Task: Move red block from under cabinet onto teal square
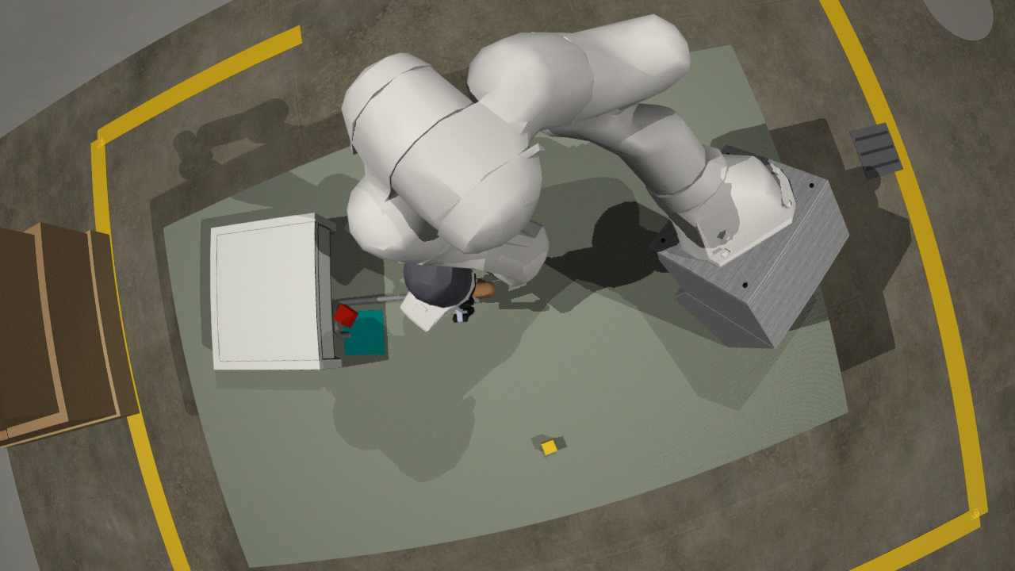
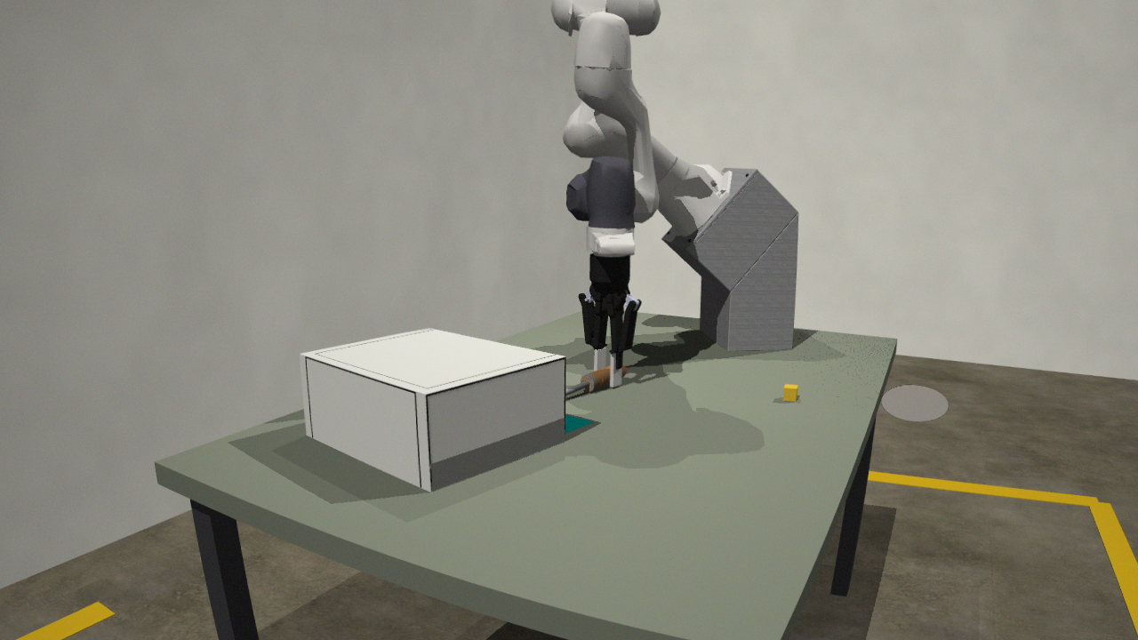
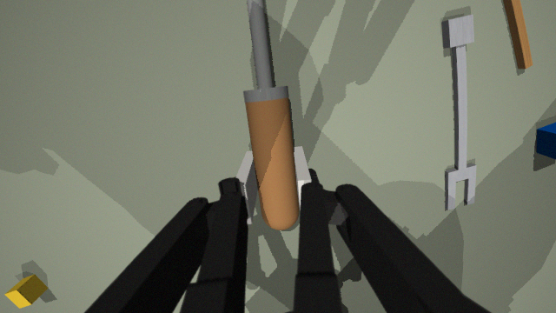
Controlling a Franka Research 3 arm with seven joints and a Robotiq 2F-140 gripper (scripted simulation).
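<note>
Now: hand 14 cm short of the grey hook tool and 2 cm above it. The rest, counted from my hand: grey fork-ended tool (16 cm to the right, 3 cm below, 3 cm behind); then wooden stick (22 cm to the right, 9 cm ahead, 3 cm below); then teal square (25 cm ahead, 4 cm below).
</note>
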